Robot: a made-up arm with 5 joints. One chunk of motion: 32 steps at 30 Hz.
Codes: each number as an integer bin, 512 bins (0 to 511) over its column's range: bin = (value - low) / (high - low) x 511, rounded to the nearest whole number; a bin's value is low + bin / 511 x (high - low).
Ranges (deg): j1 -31..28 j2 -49..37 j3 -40..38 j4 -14..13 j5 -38..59
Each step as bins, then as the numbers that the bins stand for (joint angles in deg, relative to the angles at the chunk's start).
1 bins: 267 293 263 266 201
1 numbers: -0.17 0.31 0.14 0.05 0.15
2 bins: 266 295 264 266 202
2 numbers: -0.29 0.65 0.30 0.05 0.34
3 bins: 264 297 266 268 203
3 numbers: -0.52 0.98 0.60 0.16 0.53
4 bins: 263 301 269 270 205
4 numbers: -0.63 1.66 1.06 0.27 0.91
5 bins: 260 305 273 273 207
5 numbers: -0.98 2.33 1.67 0.42 1.29
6 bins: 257 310 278 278 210
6 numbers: -1.33 3.17 2.43 0.69 1.86
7 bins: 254 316 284 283 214
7 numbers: -1.67 4.18 3.35 0.95 2.62
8 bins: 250 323 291 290 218
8 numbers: -2.14 5.36 4.42 1.32 3.38
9 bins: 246 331 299 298 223
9 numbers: -2.60 6.71 5.64 1.75 4.33
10 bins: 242 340 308 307 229
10 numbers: -3.06 8.22 7.01 2.22 5.47
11 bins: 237 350 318 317 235
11 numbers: -3.64 9.90 8.54 2.75 6.61
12 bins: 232 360 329 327 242
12 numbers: -4.21 11.59 10.22 3.28 7.94
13 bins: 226 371 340 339 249
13 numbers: -4.91 13.44 11.90 3.91 9.27
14 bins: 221 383 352 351 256
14 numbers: -5.48 15.46 13.73 4.55 10.59
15 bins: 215 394 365 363 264
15 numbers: -6.18 17.31 15.71 5.18 12.11
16 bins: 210 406 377 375 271
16 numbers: -6.75 19.33 17.55 5.81 13.44
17 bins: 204 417 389 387 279
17 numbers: -7.45 21.18 19.38 6.45 14.96
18 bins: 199 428 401 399 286
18 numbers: -8.02 23.03 21.21 7.08 16.29
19 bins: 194 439 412 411 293
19 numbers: -8.60 24.88 22.89 7.72 17.62
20 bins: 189 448 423 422 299
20 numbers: -9.18 26.40 24.57 8.30 18.76
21 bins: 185 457 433 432 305
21 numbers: -9.64 27.91 26.09 8.83 19.90
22 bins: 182 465 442 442 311
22 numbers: -9.99 29.26 27.47 9.35 21.04
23 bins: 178 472 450 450 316
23 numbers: -10.45 30.44 28.69 9.78 21.98
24 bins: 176 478 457 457 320
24 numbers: -10.68 31.45 29.76 10.15 22.74
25 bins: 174 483 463 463 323
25 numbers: -10.91 32.29 30.67 10.46 23.31
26 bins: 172 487 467 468 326
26 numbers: -11.14 32.96 31.28 10.73 23.88
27 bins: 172 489 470 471 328
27 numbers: -11.14 33.30 31.74 10.89 24.26
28 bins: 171 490 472 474 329
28 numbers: -11.26 33.47 32.05 11.05 24.45
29 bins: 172 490 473 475 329
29 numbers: -11.14 33.47 32.20 11.10 24.45
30 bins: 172 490 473 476 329
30 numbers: -11.14 33.47 32.20 11.15 24.45
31 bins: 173 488 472 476 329
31 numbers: -11.03 33.13 32.05 11.15 24.45
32 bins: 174 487 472 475 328
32 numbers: -10.91 32.96 32.05 11.10 24.26
